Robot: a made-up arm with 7 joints.
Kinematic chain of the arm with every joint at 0, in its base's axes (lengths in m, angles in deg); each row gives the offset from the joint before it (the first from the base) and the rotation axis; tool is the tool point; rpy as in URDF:
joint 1: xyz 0 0 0.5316 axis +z
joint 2: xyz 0 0 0 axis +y
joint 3: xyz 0 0 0.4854 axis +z
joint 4: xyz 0.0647 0 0 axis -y
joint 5: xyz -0.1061 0 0.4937 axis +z
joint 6: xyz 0 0 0 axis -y
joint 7: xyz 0.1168 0 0 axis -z
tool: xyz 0 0 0 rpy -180 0 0
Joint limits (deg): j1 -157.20..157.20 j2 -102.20..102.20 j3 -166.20..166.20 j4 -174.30..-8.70 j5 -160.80..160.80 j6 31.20..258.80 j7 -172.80..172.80
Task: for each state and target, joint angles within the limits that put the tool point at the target. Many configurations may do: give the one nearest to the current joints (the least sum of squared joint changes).
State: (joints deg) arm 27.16 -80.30 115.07 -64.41 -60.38 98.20 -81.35
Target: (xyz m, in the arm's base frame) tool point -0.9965 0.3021 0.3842
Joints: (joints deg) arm 9.10 -85.83 113.60 -55.75 -59.88 98.30 -81.35
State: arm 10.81 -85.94 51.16 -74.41 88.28 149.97 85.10
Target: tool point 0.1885 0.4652 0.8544
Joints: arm -29.25 -65.11 71.23 -130.26 96.85 142.45 85.10
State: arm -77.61 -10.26 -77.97 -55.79 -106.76 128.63 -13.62
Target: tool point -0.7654 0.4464 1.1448
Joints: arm -56.17 -52.85 -94.67 -40.73 -103.95 110.11 -13.62
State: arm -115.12 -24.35 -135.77 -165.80 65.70 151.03 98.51
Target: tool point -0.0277 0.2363 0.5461
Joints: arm -106.01 7.89 -128.52 -174.30 96.39 170.51 98.51
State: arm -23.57 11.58 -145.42 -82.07 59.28 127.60 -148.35
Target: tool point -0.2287 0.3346 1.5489
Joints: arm -59.59 -6.01 -166.20 -34.98 53.40 117.61 -148.35
